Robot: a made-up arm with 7 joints.
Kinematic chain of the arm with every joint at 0, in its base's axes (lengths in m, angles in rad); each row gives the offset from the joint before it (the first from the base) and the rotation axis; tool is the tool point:
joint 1: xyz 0 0 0 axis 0 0.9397 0.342
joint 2: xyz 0 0 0 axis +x
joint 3: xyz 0 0 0 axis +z
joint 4: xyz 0.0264 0 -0.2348 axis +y
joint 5: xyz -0.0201 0 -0.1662 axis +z
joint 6: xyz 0 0 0 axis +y
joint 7: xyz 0 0 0 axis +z
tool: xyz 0 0 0
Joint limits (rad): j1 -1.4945..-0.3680 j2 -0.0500..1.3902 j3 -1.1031..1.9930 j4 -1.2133..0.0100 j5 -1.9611..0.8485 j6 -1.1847..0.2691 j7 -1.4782..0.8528
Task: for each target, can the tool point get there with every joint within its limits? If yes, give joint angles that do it. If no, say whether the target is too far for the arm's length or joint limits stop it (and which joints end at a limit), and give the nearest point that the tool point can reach.
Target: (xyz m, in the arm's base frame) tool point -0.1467 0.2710 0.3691
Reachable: no: too far | nearest point 0.0428 0.2862 0.2101 | short by 0.248 m
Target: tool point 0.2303 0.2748 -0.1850
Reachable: yes | joints -0.5842 0.9425 -0.6577 -0.2989 0.1645 -0.9331 -0.9492
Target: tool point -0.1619 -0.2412 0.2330
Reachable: no: joint limits stop it (at a limit: joint 1, joint 2, joint 4) | nearest point 0.2577 -0.2443 0.0419 | short by 0.461 m
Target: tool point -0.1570 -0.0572 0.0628
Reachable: no: joint limits stop it (at a limit: joint 1, joint 2, joint 3, joint 4) | nearest point -0.0598 0.3438 0.0781 | short by 0.413 m
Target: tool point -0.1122 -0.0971 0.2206
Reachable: no: joint limits stop it (at a limit: joint 1, joint 2, joint 4) | nearest point 0.1073 0.2351 0.2471 | short by 0.399 m
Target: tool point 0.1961 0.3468 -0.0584
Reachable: yes | joints -0.7741 1.1928 0.4088 -0.0857 0.5313 -0.4425 -1.2338
